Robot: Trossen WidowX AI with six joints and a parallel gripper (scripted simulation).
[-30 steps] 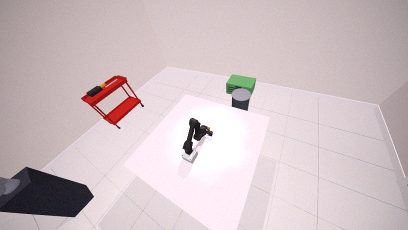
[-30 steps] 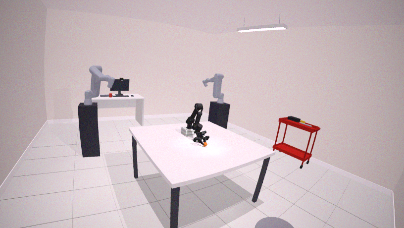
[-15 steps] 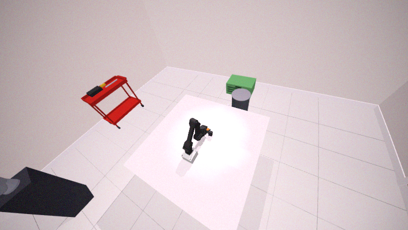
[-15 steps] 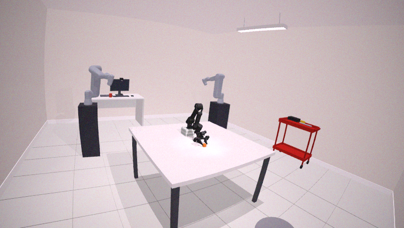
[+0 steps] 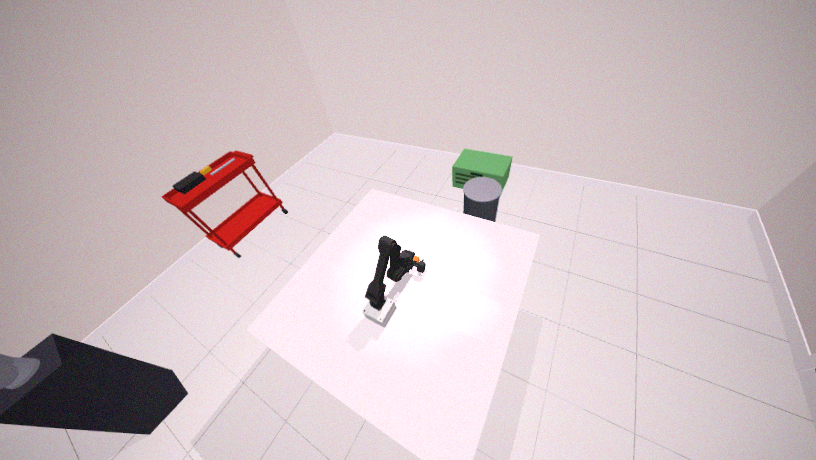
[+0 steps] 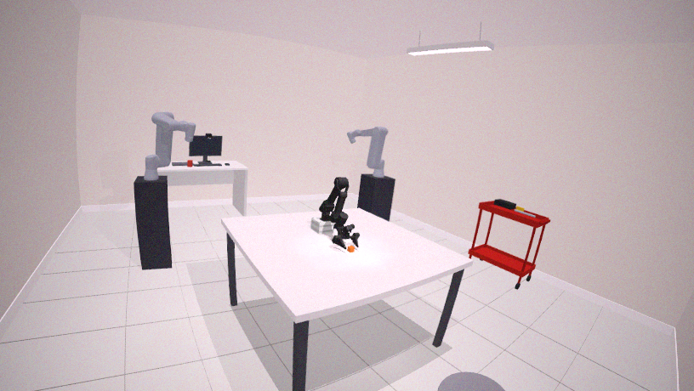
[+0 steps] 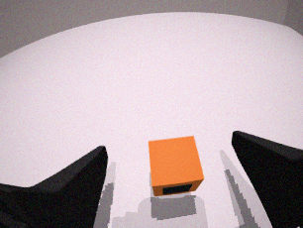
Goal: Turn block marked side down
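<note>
Right now the orange block is 20 mm behind my gripper tip and 10 mm below it.
</note>
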